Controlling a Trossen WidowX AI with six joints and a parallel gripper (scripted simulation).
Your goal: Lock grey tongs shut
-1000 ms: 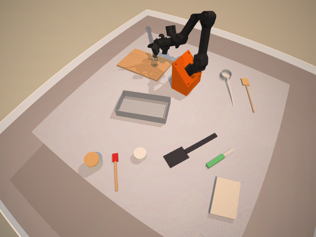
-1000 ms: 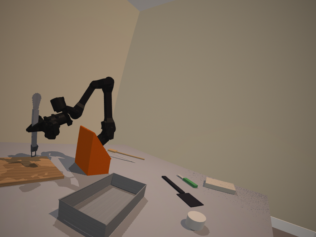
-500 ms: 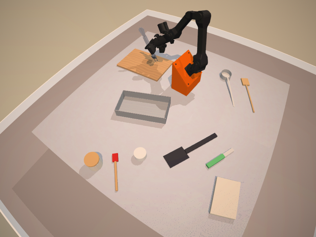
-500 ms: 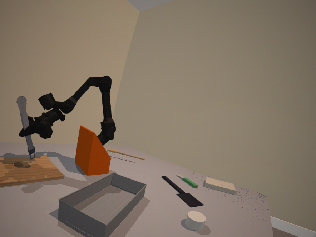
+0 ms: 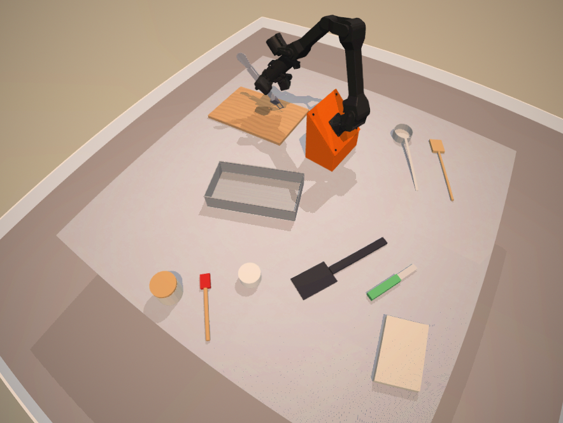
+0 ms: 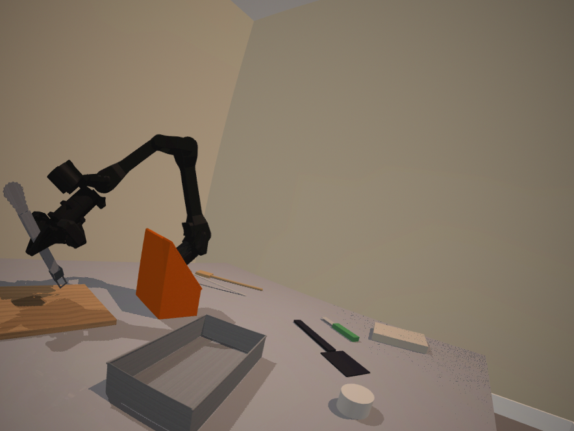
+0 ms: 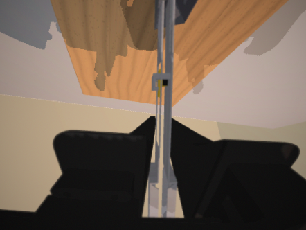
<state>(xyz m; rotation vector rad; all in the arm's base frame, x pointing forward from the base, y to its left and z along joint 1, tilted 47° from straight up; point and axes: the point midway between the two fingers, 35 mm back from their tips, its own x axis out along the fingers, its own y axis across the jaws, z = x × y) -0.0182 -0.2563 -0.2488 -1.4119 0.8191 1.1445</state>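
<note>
My gripper tip is 130 mm above the wooden board. Also, from my gripper tip: black turner (640 mm to the left, 410 mm ahead, 130 mm below); roasting tin (340 mm ahead, 270 mm to the left, 100 mm below); white puck (590 mm ahead, 450 mm to the left, 120 mm below).
</note>
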